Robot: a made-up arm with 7 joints.
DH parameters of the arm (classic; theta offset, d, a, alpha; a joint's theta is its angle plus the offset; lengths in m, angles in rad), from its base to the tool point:
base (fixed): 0 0.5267 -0.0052 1.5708
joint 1: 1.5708 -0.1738 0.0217 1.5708
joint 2: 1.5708 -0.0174 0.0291 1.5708
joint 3: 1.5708 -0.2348 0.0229 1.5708
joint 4: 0 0.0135 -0.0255 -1.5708
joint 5: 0 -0.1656 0.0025 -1.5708
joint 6: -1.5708 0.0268 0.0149 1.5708
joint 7: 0 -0.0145 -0.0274 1.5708
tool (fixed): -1.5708 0.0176 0 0
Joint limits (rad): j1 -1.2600..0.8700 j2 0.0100..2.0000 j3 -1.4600..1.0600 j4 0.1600..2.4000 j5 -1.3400..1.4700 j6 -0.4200..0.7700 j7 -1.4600..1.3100
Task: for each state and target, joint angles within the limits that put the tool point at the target. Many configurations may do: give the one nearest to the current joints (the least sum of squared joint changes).
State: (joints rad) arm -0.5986 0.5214 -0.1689 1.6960 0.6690 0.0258 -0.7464
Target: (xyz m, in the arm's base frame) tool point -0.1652 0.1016 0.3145
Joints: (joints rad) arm -1.2600 0.3298 -0.6979 1.9021 0.6288 0.0008 -0.6494
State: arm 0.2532 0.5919 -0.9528 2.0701 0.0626 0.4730 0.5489
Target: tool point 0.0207 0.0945 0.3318
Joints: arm -0.0281 0.5814 -1.1698 2.2361 0.0447 0.4606 0.5934
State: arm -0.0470 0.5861 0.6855 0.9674 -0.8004 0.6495 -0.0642
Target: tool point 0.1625 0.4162 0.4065
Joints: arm 0.1388 0.6731 0.6593 1.3974 -0.8096 0.6113 -0.0834
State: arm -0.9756 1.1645 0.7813 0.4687 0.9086 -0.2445 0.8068
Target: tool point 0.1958 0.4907 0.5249
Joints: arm -1.2031 1.8891 0.7961 0.7964 0.8915 -0.2052 0.7447
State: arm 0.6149 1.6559 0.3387 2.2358 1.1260 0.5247 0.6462
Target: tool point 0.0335 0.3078 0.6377
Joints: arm 0.7326 1.4133 0.6003 2.3626 1.1311 0.4509 0.8077
